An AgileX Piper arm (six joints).
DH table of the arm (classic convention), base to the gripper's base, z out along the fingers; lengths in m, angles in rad. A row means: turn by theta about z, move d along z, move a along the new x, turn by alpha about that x. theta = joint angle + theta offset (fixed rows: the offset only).
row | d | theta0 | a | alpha
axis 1 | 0.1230 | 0.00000 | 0.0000 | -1.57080
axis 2 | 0.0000 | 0.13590 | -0.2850 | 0.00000
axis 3 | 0.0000 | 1.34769 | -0.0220 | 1.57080
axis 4 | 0.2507 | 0.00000 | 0.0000 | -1.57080
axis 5 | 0.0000 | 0.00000 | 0.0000 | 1.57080
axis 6 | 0.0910 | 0.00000 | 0.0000 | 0.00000
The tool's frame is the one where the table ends.
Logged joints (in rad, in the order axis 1, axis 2, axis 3, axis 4, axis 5, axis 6), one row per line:
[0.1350, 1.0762, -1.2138, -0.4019, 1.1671, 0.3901]
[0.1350, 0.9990, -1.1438, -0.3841, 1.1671, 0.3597]
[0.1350, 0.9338, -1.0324, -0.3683, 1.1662, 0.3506]
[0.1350, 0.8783, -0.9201, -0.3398, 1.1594, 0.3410]
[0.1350, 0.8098, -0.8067, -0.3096, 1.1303, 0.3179]
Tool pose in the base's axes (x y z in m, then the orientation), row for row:
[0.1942, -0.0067, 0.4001, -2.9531, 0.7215, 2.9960]
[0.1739, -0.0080, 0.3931, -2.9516, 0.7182, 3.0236]
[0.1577, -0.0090, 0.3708, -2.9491, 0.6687, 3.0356]
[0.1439, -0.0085, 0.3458, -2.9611, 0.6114, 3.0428]
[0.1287, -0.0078, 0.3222, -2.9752, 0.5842, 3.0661]
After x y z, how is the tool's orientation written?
As angles about the fixed x, y, z axes (roll, pitch, yaw), in radians.
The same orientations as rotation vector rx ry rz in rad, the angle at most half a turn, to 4 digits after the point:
[0.2621, 2.4070, -0.2945]
[0.2292, 2.4118, -0.2839]
[0.2135, 2.4618, -0.2835]
[0.1969, 2.5206, -0.2678]
[0.1604, 2.5497, -0.2418]

